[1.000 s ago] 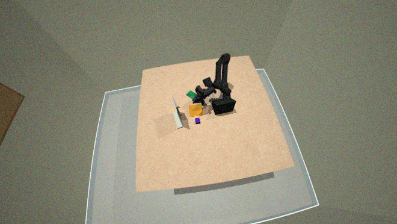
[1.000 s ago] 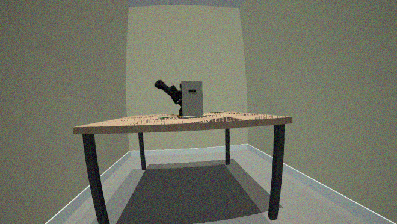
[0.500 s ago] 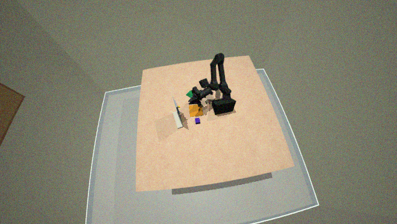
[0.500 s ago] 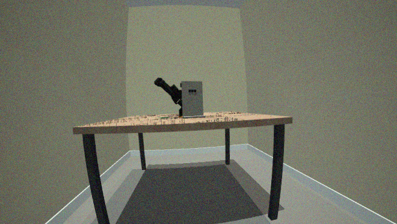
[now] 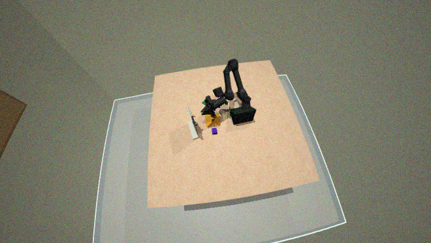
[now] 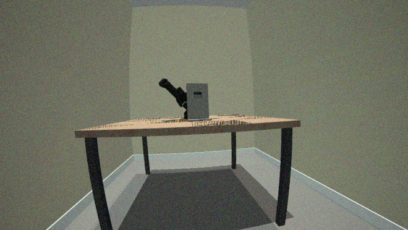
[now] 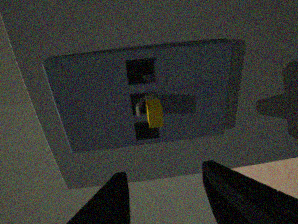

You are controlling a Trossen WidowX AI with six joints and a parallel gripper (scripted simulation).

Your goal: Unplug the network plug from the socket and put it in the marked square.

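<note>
Now: gripper tip 6 cm short of the yellow plug and 1 cm to the right of it. Also, from my gripper tip: upright grey panel 8 cm below, 8 cm ahead, 2 cm to the left; orange marked square 20 cm below, 7 cm behind, 5 cm to the right.
</note>
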